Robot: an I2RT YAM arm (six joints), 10 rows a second.
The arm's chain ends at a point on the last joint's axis. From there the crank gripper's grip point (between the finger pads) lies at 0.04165 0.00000 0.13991 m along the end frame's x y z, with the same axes.
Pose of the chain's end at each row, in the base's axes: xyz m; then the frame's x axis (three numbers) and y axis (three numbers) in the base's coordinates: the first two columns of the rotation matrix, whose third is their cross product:
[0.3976 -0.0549 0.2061 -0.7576 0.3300 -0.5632 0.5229 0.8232 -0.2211]
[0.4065 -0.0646 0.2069 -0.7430 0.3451 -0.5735 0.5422 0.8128 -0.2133]
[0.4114 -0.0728 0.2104 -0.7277 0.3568 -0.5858 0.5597 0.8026 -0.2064]
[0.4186 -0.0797 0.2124 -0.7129 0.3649 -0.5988 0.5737 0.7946 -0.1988]
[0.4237 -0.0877 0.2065 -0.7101 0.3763 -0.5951 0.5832 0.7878 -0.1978]
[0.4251 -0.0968 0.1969 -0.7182 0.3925 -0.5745 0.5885 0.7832 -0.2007]
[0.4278 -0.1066 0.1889 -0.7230 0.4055 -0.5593 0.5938 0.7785 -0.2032]
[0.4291 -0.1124 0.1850 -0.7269 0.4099 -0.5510 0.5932 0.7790 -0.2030]
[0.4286 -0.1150 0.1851 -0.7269 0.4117 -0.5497 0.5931 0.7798 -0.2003]
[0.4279 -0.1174 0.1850 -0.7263 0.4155 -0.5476 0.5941 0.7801 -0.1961]
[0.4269 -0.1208 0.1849 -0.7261 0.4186 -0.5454 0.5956 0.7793 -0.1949]
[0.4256 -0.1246 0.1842 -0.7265 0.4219 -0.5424 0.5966 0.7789 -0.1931]
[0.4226 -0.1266 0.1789 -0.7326 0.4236 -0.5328 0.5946 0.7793 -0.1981]
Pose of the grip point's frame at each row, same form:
[0.4207 -0.1058 0.0712 -0.7576 0.3300 -0.5632 0.5229 0.8232 -0.2211]
[0.4305 -0.1159 0.0723 -0.7430 0.3451 -0.5735 0.5422 0.8128 -0.2133]
[0.4366 -0.1248 0.0763 -0.7277 0.3568 -0.5858 0.5597 0.8026 -0.2064]
[0.4453 -0.1324 0.0789 -0.7129 0.3649 -0.5988 0.5737 0.7946 -0.1988]
[0.4493 -0.1402 0.0727 -0.7101 0.3763 -0.5951 0.5832 0.7878 -0.1978]
[0.4471 -0.1479 0.0620 -0.7182 0.3925 -0.5745 0.5885 0.7832 -0.2007]
[0.4471 -0.1567 0.0532 -0.7230 0.4055 -0.5593 0.5938 0.7785 -0.2032]
[0.4472 -0.1617 0.0488 -0.7269 0.4099 -0.5510 0.5932 0.7790 -0.2030]
[0.4468 -0.1638 0.0487 -0.7269 0.4117 -0.5497 0.5931 0.7798 -0.2003]
[0.4460 -0.1655 0.0484 -0.7263 0.4155 -0.5476 0.5941 0.7801 -0.1961]
[0.4447 -0.1686 0.0481 -0.7261 0.4186 -0.5454 0.5956 0.7793 -0.1949]
[0.4431 -0.1719 0.0472 -0.7265 0.4219 -0.5424 0.5966 0.7789 -0.1931]
[0.4384 -0.1736 0.0416 -0.7326 0.4236 -0.5328 0.5946 0.7793 -0.1981]

